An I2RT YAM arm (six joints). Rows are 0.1 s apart.
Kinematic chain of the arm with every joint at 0, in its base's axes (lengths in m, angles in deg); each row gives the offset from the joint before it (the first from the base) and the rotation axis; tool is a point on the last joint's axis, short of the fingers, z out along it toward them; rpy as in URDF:
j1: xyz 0 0 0.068 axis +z
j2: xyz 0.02 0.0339 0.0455 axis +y
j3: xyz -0.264 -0.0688 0 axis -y
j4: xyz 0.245 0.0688 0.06 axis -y
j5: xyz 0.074 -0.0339 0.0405 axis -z
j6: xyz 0.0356 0 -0.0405 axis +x
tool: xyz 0 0 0 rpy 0 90 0
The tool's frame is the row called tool.
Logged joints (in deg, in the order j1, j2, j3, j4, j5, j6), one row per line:
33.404, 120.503, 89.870, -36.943, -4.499, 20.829
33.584, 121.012, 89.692, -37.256, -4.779, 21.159
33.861, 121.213, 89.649, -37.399, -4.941, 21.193
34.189, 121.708, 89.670, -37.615, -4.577, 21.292
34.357, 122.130, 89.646, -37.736, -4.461, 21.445
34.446, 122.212, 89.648, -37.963, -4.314, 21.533
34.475, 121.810, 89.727, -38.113, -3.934, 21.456
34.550, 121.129, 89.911, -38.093, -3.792, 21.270
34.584, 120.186, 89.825, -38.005, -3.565, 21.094
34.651, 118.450, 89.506, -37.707, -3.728, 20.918
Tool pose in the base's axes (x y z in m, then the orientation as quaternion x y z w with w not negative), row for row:
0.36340, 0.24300, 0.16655, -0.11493, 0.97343, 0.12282, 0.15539
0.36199, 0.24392, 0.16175, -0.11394, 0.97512, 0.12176, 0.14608
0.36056, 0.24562, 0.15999, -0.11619, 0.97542, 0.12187, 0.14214
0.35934, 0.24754, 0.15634, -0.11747, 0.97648, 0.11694, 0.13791
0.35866, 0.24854, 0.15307, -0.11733, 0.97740, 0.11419, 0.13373
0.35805, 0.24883, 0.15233, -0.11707, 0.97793, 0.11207, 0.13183
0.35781, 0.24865, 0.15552, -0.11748, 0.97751, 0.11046, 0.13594
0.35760, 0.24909, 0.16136, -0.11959, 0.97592, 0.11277, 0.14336
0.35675, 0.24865, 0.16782, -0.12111, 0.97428, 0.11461, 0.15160
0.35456, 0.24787, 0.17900, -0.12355, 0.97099, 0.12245, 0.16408
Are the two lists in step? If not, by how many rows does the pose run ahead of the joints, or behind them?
They are in step.
